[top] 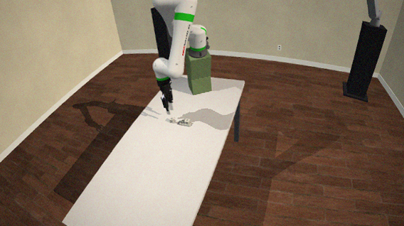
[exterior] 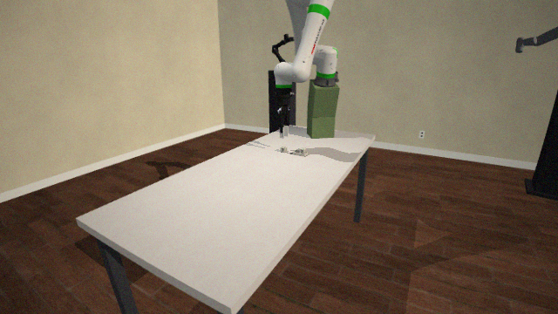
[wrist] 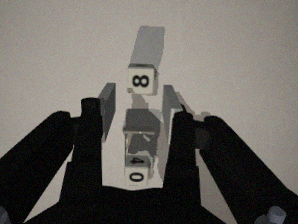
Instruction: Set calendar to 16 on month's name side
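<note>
My gripper is now 110 mm above the cube. Also, from my hand: white calendar tray: 120 mm below, 110 mm to the left, 20 mm behind.
</note>
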